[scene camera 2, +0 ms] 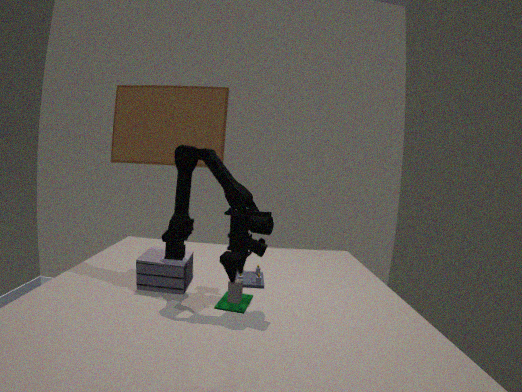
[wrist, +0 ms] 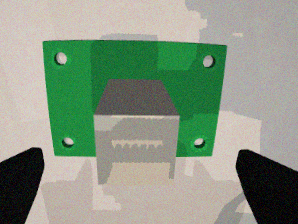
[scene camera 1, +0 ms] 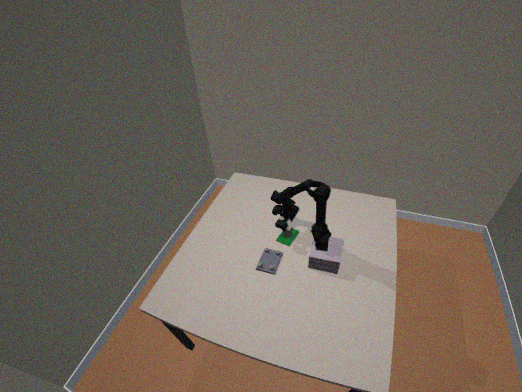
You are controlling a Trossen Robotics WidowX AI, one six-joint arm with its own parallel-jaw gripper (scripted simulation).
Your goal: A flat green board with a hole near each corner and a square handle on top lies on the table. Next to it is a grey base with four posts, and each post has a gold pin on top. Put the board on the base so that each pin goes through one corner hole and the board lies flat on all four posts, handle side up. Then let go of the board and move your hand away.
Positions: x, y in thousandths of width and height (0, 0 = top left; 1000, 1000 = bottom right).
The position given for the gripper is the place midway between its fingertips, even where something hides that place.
Note:
The gripper (scene camera 2: 453, 708) is open, with nothing in its grasp. Further things: a green board (scene camera 2: 449, 767).
The gripper shows as well in the wrist view (wrist: 478, 712).

